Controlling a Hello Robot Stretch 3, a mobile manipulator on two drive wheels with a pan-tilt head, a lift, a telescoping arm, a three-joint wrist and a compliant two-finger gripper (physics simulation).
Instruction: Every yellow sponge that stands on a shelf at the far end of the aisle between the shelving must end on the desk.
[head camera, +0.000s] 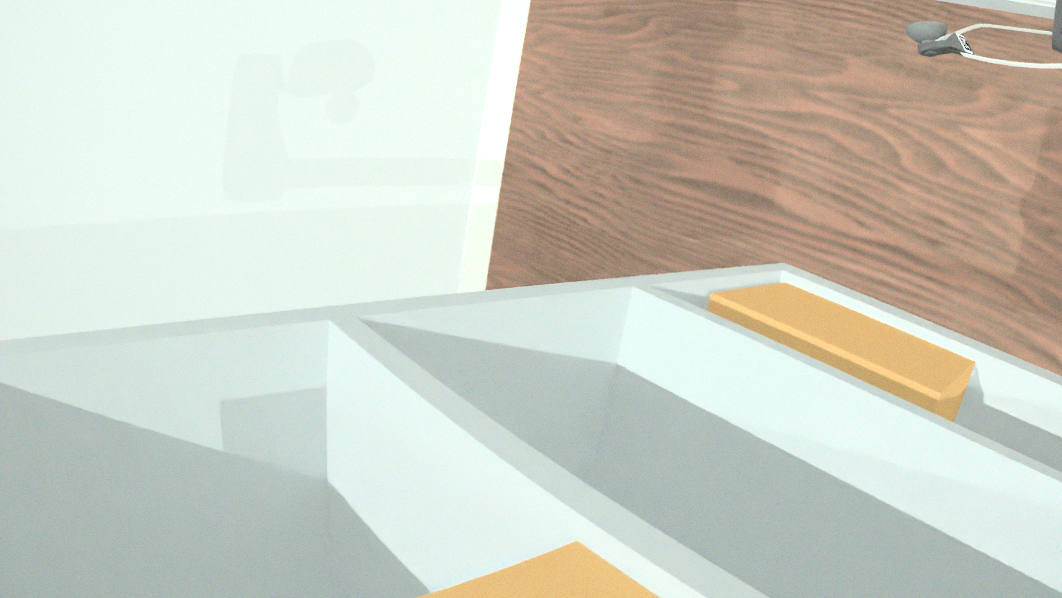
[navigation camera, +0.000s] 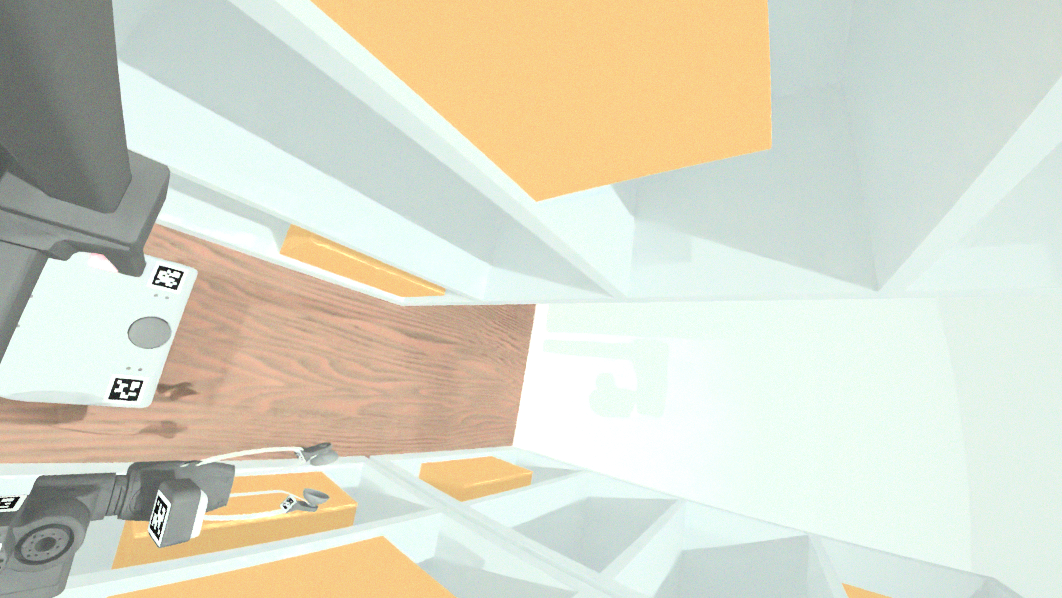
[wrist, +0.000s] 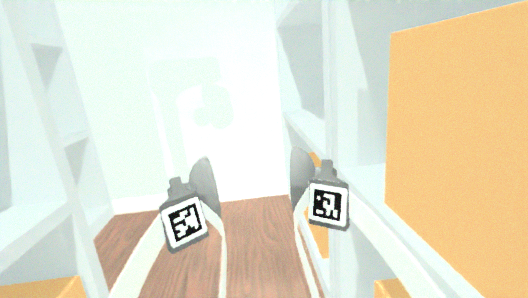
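Seen in the pictures: gripper, fingertip midpoint: (navigation camera: 333, 475) (wrist: 252, 173); robot's base at its link origin: (navigation camera: 148, 329).
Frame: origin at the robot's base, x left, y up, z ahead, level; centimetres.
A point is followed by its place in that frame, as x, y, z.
Note:
No yellow sponge that I can make out and no desk show in the three views. My gripper (navigation camera: 318, 475) @[-14.7, 70.8, 25.5] (wrist: 252, 173) @[-14.7, 70.8, 25.5] is open, with its two fingers apart and nothing between them. In the wrist view it points down the aisle towards the pale end wall (wrist: 125, 150) @[55.4, 38.9, 166.7]. In the navigation camera view it is at the lower left, close to the shelving and over or beside an orange box (navigation camera: 312, 512) @[-37.2, 34.6, 39.7]. In the head camera view a fingertip shows at the upper right, above the wood floor (head camera: 743, 148) @[4.9, 0.1, 86.0]; the rest of the gripper is cut off.
Pale shelving (head camera: 520, 460) @[26.6, 98.0, 37.5] (wrist: 50, 125) @[26.1, 69.9, 69.2] lines both sides of the aisle. Large orange boxes stand in it, such as one (navigation camera: 594, 89) (wrist: 460, 125) very near and a flatter one (head camera: 854, 334) @[28.5, 23.9, 42.0]. My white base (navigation camera: 74, 334) @[-2.9, 16.0, -10.9] is on the wood floor (navigation camera: 356, 356) @[2.3, 0.1, 57.6].

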